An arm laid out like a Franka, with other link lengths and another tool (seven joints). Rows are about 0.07 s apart.
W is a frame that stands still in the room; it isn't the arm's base.
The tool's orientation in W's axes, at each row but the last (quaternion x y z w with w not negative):
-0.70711 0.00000 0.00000 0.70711
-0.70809 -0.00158 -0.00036 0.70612
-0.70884 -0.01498 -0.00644 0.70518
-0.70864 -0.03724 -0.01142 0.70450
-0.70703 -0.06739 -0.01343 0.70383
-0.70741 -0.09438 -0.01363 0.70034
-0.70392 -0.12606 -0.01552 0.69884
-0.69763 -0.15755 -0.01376 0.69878
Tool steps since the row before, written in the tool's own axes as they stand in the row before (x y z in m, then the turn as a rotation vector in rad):
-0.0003 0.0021 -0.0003 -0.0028 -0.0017 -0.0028
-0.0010 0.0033 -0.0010 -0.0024 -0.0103 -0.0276
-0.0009 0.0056 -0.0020 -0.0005 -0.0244 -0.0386
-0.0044 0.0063 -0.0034 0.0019 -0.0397 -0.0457
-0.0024 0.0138 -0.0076 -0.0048 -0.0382 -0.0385
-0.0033 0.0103 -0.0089 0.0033 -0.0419 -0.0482
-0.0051 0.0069 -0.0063 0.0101 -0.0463 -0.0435
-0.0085 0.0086 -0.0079 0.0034 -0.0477 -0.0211
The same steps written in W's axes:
-0.0003 -0.0003 -0.0021 -0.0028 -0.0028 0.0017
-0.0010 -0.0010 -0.0033 -0.0024 -0.0276 0.0104
-0.0007 -0.0020 -0.0056 -0.0008 -0.0385 0.0246
-0.0038 -0.0036 -0.0066 0.0008 -0.0454 0.0401
-0.0002 -0.0078 -0.0139 -0.0062 -0.0387 0.0377
-0.0007 -0.0092 -0.0105 0.0023 -0.0475 0.0428
-0.0026 -0.0070 -0.0076 0.0073 -0.0418 0.0484
-0.0044 -0.0092 -0.0102 -0.0039 -0.0212 0.0476

